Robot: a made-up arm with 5 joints. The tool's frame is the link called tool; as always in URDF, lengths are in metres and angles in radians.
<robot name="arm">
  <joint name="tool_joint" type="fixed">
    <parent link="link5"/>
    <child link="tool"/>
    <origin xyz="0.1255 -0.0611 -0.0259" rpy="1.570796 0 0"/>
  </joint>
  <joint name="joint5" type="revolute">
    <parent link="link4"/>
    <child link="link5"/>
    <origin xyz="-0.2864 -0.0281 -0.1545" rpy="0 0 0"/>
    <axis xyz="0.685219 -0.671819 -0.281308"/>
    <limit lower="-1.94" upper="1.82"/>
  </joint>
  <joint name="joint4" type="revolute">
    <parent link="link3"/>
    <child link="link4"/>
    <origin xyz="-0.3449 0.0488 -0.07" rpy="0 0 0"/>
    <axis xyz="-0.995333 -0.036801 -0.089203"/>
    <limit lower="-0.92" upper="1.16"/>
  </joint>
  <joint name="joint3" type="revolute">
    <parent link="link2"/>
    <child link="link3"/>
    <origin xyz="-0.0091 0.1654 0.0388" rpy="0 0 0"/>
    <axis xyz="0 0 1"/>
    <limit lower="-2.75" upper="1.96"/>
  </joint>
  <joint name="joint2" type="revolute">
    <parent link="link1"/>
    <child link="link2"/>
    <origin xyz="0.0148 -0.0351 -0.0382" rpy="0 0 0"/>
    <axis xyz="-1 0 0"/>
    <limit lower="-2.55" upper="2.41"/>
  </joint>
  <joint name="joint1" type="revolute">
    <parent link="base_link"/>
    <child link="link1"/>
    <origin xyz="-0.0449 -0.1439 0.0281" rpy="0 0 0"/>
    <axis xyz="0 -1 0"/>
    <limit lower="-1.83" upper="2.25"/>
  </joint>
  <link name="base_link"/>
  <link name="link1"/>
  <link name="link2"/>
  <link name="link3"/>
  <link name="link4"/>
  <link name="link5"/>
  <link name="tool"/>
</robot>
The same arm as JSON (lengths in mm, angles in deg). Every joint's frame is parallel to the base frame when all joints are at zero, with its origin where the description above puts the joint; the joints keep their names.
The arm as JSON. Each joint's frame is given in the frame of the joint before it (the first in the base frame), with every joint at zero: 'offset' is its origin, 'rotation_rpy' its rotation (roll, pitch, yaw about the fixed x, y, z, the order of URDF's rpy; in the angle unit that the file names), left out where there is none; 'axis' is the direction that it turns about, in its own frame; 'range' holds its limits. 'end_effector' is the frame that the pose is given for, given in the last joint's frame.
{
  "length_unit": "mm",
  "angle_unit": "deg",
  "chain": [
    {
      "id": "joint1",
      "offset": [
        -44.9,
        -143.9,
        28.1
      ],
      "axis": "-y",
      "range": [
        -104.85,
        128.92
      ]
    },
    {
      "id": "joint2",
      "offset": [
        14.8,
        -35.1,
        -38.2
      ],
      "axis": "-x",
      "range": [
        -146.1,
        138.08
      ]
    },
    {
      "id": "joint3",
      "offset": [
        -9.1,
        165.4,
        38.8
      ],
      "axis": "+z",
      "range": [
        -157.56,
        112.3
      ]
    },
    {
      "id": "joint4",
      "offset": [
        -344.9,
        48.8,
        -70.0
      ],
      "axis": [
        -0.995333,
        -0.036801,
        -0.089203
      ],
      "range": [
        -52.71,
        66.46
      ]
    },
    {
      "id": "joint5",
      "offset": [
        -286.4,
        -28.1,
        -154.5
      ],
      "axis": [
        0.685219,
        -0.671819,
        -0.281308
      ],
      "range": [
        -111.15,
        104.28
      ]
    }
  ],
  "end_effector": {
    "offset": [
      125.5,
      -61.1,
      -25.9
    ],
    "rotation_rpy": [
      90.0,
      0.0,
      0.0
    ]
  }
}

